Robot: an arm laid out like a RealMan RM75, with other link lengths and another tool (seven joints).
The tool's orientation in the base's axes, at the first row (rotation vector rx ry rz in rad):
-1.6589 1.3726 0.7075
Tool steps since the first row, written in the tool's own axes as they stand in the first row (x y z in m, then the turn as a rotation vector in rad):
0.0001 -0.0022 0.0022 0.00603 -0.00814 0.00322
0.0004 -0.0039 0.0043 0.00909 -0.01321 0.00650
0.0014 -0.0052 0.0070 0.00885 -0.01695 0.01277
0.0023 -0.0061 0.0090 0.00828 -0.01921 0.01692
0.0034 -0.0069 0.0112 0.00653 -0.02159 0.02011
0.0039 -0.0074 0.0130 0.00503 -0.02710 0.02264
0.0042 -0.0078 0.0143 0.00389 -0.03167 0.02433
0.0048 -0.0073 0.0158 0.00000 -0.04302 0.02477
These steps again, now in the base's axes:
0.0023 0.0020 -0.0006 0.00960 0.00018 -0.00456
0.0043 0.0037 -0.0014 0.01553 0.00175 -0.00744
0.0060 0.0056 -0.0032 0.01965 0.00748 -0.00931
0.0073 0.0070 -0.0047 0.02207 0.01147 -0.01026
0.0085 0.0084 -0.0065 0.02424 0.01520 -0.00972
0.0093 0.0097 -0.0077 0.02944 0.01835 -0.00829
0.0098 0.0107 -0.0084 0.03374 0.02056 -0.00700
0.0096 0.0117 -0.0098 0.04383 0.02328 -0.00109

